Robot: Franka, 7 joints.
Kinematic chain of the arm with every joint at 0, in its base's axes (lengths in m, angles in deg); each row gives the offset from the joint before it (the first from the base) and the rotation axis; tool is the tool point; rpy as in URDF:
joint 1: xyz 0 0 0.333 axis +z
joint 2: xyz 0 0 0 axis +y
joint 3: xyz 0 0 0.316 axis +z
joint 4: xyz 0.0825 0 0 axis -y
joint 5: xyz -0.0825 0 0.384 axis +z
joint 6: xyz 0 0 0 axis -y
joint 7: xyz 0.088 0 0 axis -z
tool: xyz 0 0 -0.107 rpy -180 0 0
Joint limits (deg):
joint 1: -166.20..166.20
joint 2: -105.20..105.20
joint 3: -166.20..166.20
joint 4: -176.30..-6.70
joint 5: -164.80..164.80
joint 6: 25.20..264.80
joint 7: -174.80..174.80
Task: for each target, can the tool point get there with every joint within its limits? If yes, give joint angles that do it. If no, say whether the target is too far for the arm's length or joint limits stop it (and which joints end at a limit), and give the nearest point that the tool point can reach.
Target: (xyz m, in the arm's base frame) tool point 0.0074 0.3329 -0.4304
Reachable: no: joint limits stop it (at a limit: joint 2) | nearest point 0.0073 0.3270 -0.3590 | short by 0.072 m
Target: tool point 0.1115 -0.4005 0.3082
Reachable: yes | joints 16.23 -10.24 -106.85 -143.88 -102.99 196.42 115.88
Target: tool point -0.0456 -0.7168 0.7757
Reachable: yes | joints -88.12 46.09 -39.69 -26.11 131.30 105.53 89.66
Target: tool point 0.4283 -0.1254 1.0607
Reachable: yes | joints 132.29 -19.75 -110.57 -28.67 -97.02 130.59 110.80
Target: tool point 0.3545 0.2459 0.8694
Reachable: yes | joints -37.31 -34.61 40.61 -106.08 -22.09 194.46 -53.67
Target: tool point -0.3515 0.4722 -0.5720
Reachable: no: too far | nearest point -0.2898 0.3894 -0.3208 | short by 0.272 m
